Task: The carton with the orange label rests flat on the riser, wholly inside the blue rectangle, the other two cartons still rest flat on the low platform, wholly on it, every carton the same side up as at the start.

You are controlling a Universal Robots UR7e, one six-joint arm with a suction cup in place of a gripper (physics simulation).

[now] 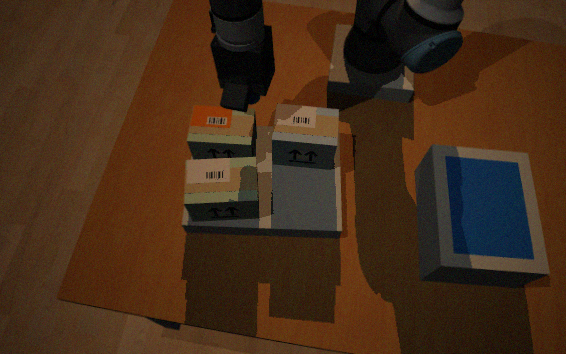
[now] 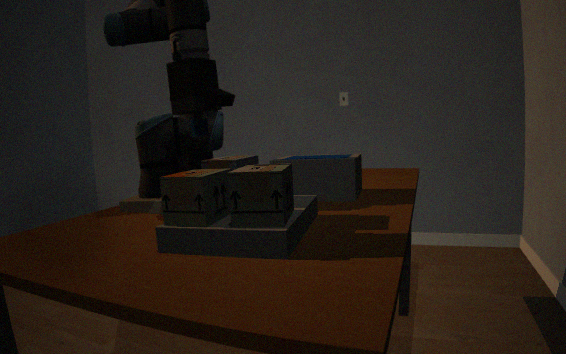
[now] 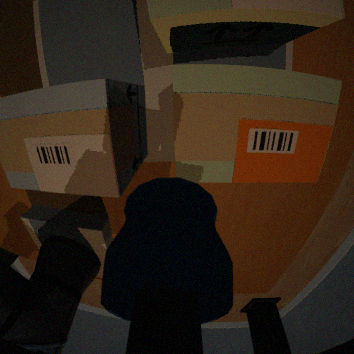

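Where they show: hand, tool point: [image 1: 250, 97] [image 2: 200, 135] [image 3: 170, 217]; arm's base, link origin: [image 1: 373, 51] [image 3: 71, 255].
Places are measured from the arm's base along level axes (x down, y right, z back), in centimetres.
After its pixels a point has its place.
The carton with the orange label [image 1: 242, 131] {x -9.5, y 22.3, z -37.0 cm} [image 2: 187, 196] {x -6.1, y 32.8, z -38.9 cm} [image 3: 210, 112] {x -9.5, y 22.9, z -36.9 cm} rests flat at the back left of the low platform [image 1: 305, 200] {x -0.7, y 7.2, z -44.4 cm} [image 2: 220, 241] {x 1.4, y 32.3, z -44.9 cm} [image 3: 90, 45] {x -0.7, y 8.7, z -42.3 cm}, label up. A pale-labelled carton [image 1: 220, 186] {x -10.0, y 22.6, z -49.7 cm} [image 2: 262, 196] {x -5.9, y 28.9, z -51.6 cm} [image 3: 245, 12] {x -9.3, y 23.8, z -43.9 cm} rests flat in front of it. Another pale-labelled carton [image 1: 306, 134] {x -10.9, y 9.8, z -35.2 cm} [image 2: 231, 161] {x -10.6, y 16.2, z -37.0 cm} [image 3: 55, 150] {x -11.0, y 12.0, z -32.8 cm} rests flat at the back right. My gripper [image 1: 254, 98] [image 2: 199, 129] [image 3: 170, 192], a dark blue suction cup, is open and carries nothing. It hangs above the carton tops, near the orange-labelled carton's back edge; its exact height is hard to tell.
The riser [image 1: 428, 215] {x -3.1, y -17.3, z -42.2 cm} [image 2: 320, 181] {x -1.6, y -17.6, z -43.6 cm} stands right of the platform, taller than it, with the blue rectangle [image 1: 492, 210] {x -7.9, y -27.9, z -40.3 cm} [image 2: 317, 157] {x -7.9, y -24.8, z -40.1 cm} on its top. The robot's base plate [image 1: 337, 65] {x 0.3, y 7.9, z -6.7 cm} [image 2: 142, 205] {x 1.9, y 10.2, z -1.3 cm} is behind the cartons. Dark shadows cross the table [image 1: 130, 225] {x 4.1, y 41.8, z -57.7 cm} [image 2: 225, 285] {x 4.1, y 42.2, z -52.7 cm}.
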